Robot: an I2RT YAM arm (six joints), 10 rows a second.
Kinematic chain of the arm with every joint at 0, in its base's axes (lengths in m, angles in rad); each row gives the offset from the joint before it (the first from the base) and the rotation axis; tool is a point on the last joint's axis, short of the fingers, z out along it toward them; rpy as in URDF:
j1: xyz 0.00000 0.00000 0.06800 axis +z
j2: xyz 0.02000 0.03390 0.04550 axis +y
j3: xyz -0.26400 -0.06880 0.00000 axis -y
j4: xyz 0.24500 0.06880 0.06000 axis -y
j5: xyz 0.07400 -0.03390 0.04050 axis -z
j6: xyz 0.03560 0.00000 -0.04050 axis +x
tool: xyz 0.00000 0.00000 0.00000 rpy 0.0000 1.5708 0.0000
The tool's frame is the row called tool.
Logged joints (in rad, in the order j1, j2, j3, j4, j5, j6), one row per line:
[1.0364 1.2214 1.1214 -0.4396 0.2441 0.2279]
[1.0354 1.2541 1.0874 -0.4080 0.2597 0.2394]
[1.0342 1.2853 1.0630 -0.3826 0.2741 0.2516]
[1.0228 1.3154 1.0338 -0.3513 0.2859 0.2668]
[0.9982 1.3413 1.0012 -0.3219 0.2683 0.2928]
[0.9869 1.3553 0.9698 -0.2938 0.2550 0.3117]
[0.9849 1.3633 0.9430 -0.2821 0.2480 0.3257]
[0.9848 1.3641 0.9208 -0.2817 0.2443 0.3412]
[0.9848 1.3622 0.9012 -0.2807 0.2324 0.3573]
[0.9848 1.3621 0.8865 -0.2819 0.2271 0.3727]
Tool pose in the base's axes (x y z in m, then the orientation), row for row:
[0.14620 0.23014 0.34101 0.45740 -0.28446 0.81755 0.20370]
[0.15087 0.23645 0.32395 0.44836 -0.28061 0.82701 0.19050]
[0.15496 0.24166 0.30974 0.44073 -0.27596 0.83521 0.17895]
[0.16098 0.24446 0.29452 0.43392 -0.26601 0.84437 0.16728]
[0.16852 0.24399 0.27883 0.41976 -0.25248 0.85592 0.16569]
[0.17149 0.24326 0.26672 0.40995 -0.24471 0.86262 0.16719]
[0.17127 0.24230 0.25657 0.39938 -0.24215 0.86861 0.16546]
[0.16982 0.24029 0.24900 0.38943 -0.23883 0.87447 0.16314]
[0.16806 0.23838 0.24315 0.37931 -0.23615 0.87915 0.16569]
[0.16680 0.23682 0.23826 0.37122 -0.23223 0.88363 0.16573]
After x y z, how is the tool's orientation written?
As a quaternion, w x y z.
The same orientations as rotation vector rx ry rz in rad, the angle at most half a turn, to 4 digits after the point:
[-0.7010 2.0147 0.5020]
[-0.6943 2.0463 0.4714]
[-0.6852 2.0738 0.4443]
[-0.6625 2.1030 0.4166]
[-0.6329 2.1456 0.4153]
[-0.6162 2.1722 0.4210]
[-0.6128 2.1980 0.4187]
[-0.6072 2.2231 0.4147]
[-0.6032 2.2457 0.4232]
[-0.5955 2.2658 0.4250]

